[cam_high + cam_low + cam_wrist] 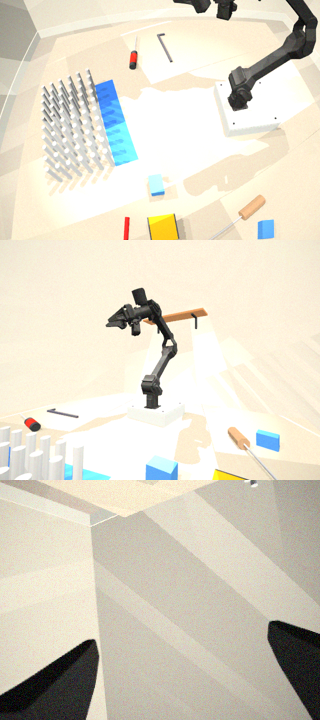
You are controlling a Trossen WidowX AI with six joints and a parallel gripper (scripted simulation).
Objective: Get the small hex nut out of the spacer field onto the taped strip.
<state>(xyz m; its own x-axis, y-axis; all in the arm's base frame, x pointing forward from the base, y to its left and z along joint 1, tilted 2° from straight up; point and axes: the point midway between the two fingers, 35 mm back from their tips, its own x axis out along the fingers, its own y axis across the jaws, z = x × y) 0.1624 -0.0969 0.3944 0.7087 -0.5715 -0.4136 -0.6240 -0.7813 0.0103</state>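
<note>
Now: gripper tip 530 mm to the right of the thin metal rod, 420 mm above it and 20 mm past it. Also, from my gripper tip: hex nut: 430 mm below, 410 mm ahead, 110 mm to the left; then blue taped strip: 430 mm below, 260 mm ahead, 50 mm to the left.
</note>
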